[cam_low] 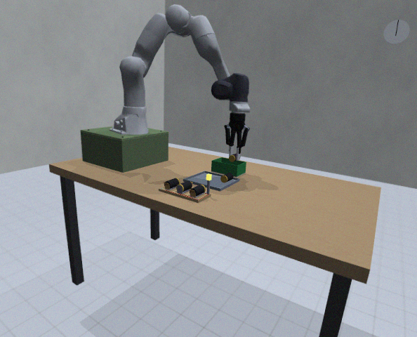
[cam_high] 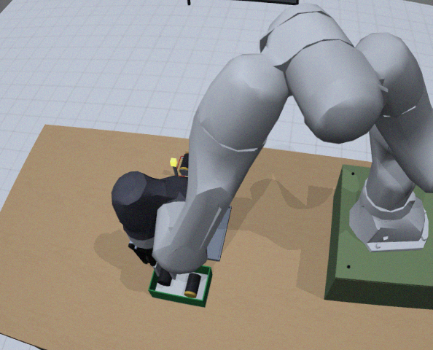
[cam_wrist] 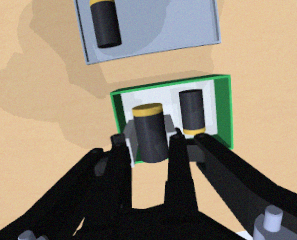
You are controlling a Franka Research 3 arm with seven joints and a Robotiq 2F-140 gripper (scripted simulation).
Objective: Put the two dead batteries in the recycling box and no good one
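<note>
Right now my hand is 30 mm past the green recycling box and 90 mm above it. Round my hand: bulb (90 mm ahead, 350 mm to the right, 30 mm below); grey bulb post (90 mm ahead, 350 mm to the right, 70 mm below); tray (10 mm behind, 180 mm to the right, 100 mm below).
</note>
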